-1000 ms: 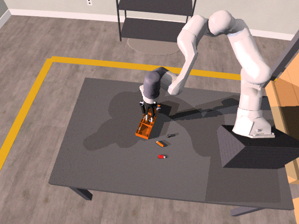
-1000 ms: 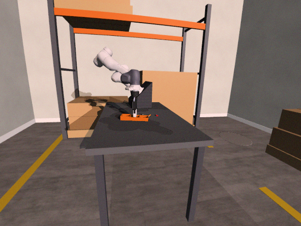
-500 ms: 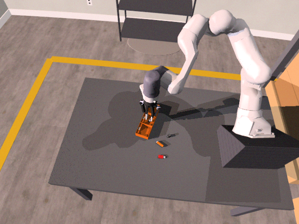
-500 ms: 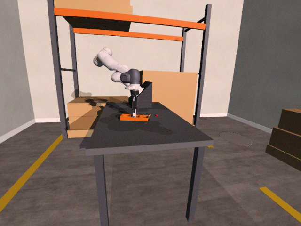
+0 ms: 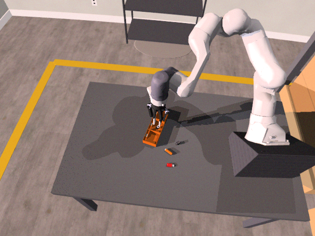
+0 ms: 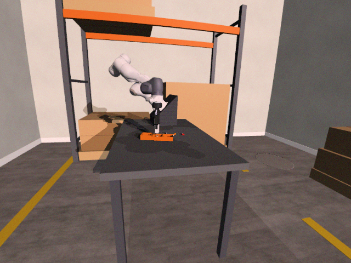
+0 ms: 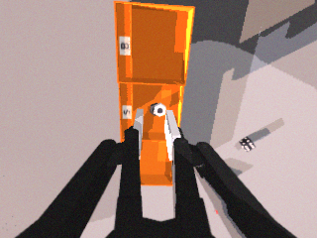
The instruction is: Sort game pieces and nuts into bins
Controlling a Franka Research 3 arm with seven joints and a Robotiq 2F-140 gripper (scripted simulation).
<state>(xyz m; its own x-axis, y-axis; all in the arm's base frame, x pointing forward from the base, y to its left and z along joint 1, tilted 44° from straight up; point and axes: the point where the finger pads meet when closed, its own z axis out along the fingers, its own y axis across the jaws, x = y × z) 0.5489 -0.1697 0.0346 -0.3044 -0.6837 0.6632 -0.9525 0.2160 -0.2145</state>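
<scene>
Now: the black die 13 cm behind my hand, 10 cm to the left of it and 8 cm below it. Also, from my hand: orange bin tray 7 cm below; grey nut 7 cm below, 1 cm behind; dark nut 7 cm below.
</scene>
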